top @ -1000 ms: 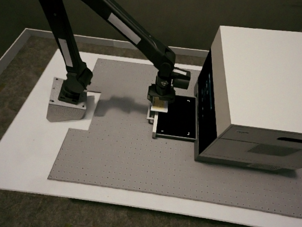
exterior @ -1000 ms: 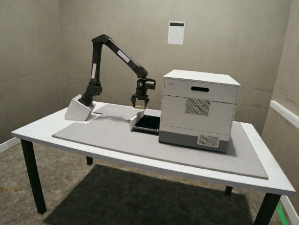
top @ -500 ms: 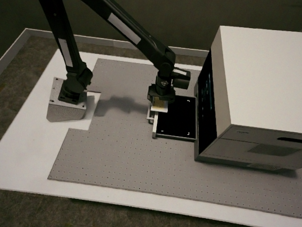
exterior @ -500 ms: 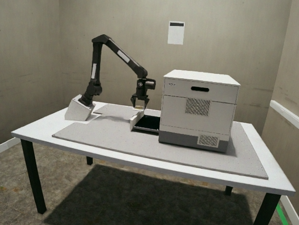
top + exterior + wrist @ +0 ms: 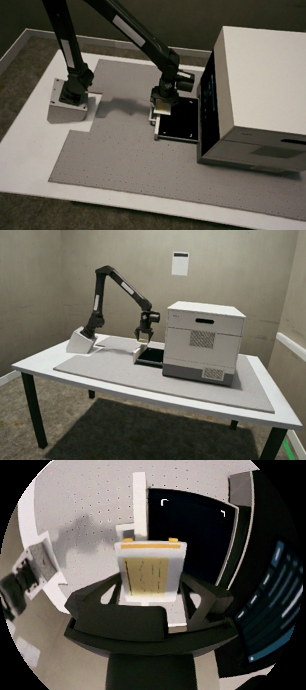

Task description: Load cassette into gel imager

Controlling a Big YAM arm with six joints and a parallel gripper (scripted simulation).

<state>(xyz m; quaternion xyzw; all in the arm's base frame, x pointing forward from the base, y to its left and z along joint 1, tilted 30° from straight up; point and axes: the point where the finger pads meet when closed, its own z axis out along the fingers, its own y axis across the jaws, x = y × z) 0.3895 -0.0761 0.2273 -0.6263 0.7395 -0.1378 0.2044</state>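
Now: hand 100 mm short of the drawer, 10 mm to the left of it and 90 mm above it. From my hand the other things lie so: cassette (10 mm to the left, 10 mm below).
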